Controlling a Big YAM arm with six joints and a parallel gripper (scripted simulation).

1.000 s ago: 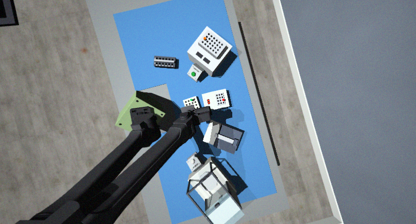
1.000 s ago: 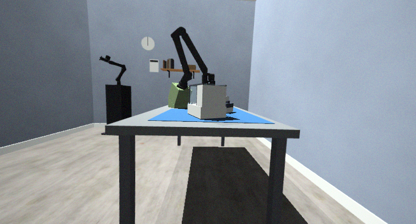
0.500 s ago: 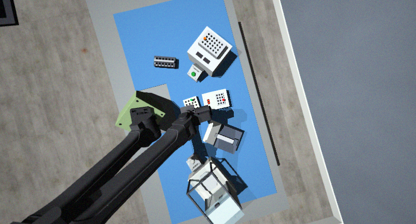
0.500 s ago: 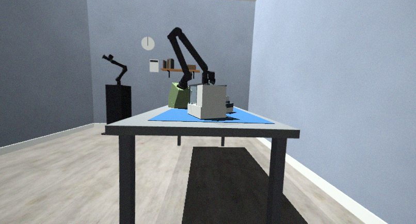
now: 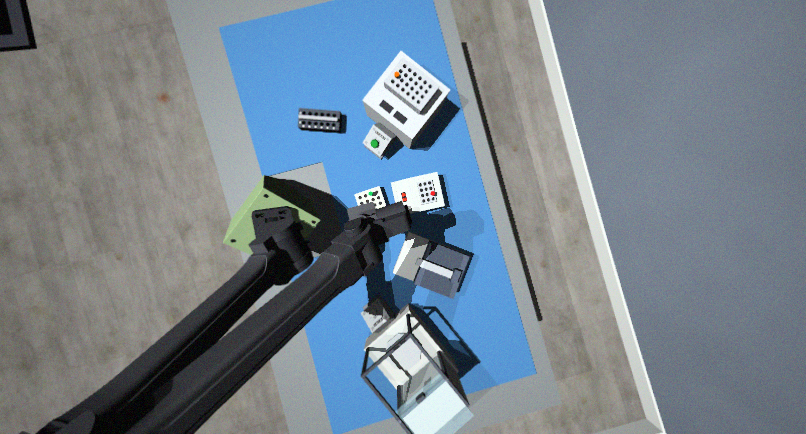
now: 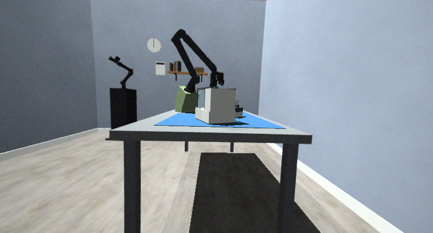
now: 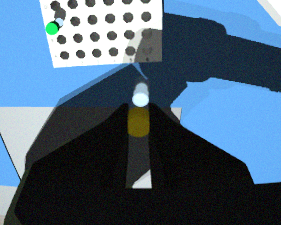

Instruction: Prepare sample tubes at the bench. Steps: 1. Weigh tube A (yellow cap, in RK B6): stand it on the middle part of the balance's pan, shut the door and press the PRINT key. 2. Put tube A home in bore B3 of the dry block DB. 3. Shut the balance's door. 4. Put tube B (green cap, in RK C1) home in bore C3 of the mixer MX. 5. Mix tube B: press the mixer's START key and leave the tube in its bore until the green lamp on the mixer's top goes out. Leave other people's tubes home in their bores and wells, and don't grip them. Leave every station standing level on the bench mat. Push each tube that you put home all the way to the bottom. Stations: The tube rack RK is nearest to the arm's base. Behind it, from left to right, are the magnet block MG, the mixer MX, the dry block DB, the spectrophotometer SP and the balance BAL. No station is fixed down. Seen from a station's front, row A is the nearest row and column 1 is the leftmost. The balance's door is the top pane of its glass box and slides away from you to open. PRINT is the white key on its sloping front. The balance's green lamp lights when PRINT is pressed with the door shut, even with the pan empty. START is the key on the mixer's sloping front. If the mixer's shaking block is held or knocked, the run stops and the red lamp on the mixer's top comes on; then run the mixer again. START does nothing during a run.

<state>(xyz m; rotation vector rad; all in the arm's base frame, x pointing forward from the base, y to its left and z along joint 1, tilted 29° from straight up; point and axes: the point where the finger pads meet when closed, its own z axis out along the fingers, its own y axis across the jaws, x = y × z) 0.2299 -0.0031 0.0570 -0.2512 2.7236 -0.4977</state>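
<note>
The balance pan lies 30 mm ahead of my hand, 400 mm to the right of it and 110 mm below it. Also, from my hand: dry block DB 150 mm ahead, 60 mm to the left, 150 mm below; then white rack RK 40 mm to the left, 170 mm below; then spectrophotometer SP 160 mm ahead, 170 mm to the right, 120 mm below.
</note>
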